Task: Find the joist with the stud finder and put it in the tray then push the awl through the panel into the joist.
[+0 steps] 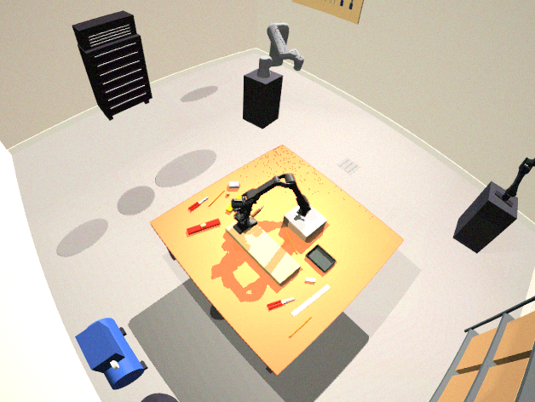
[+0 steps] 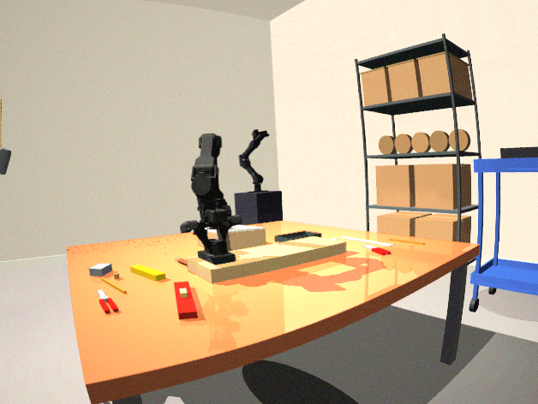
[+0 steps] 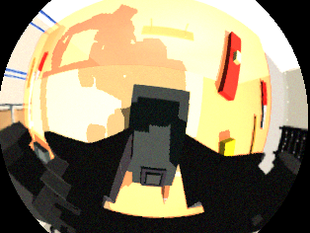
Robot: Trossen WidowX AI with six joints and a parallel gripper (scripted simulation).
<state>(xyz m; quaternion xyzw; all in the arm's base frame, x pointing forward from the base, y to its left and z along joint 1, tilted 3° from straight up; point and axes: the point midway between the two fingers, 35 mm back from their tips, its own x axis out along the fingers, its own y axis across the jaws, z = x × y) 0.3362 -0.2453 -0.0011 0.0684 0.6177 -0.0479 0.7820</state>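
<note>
Now: the dark tray 16 cm behind my gripper tip, 53 cm to the left of it and 5 cm below it. From my gripper tip the other things lie so: awl 20 cm behind, 2 cm to the right, 6 cm below; dark stud finder 2 cm behind, 2 cm above; yellow block 13 cm behind, 18 cm to the right, 6 cm below.
</note>
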